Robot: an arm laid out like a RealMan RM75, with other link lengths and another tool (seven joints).
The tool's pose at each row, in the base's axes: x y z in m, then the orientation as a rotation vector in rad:
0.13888 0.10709 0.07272 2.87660 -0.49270 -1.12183
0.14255 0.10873 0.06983 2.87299 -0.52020 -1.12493
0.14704 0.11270 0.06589 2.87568 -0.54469 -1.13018
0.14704 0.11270 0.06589 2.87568 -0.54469 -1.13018
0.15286 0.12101 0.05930 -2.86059 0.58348 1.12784
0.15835 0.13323 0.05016 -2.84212 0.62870 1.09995
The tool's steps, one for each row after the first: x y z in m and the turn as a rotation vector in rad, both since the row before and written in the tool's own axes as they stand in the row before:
0.00396 -0.00297 -0.00012 0.00804 -0.00313 0.01572
0.00444 -0.00562 0.00038 0.01286 -0.00397 0.01098
0.00000 0.00000 0.00000 0.00000 0.00000 0.00000
0.00565 -0.01050 0.00204 0.02382 -0.00493 0.01864
0.00561 -0.01439 0.00494 0.03032 0.00893 0.02219

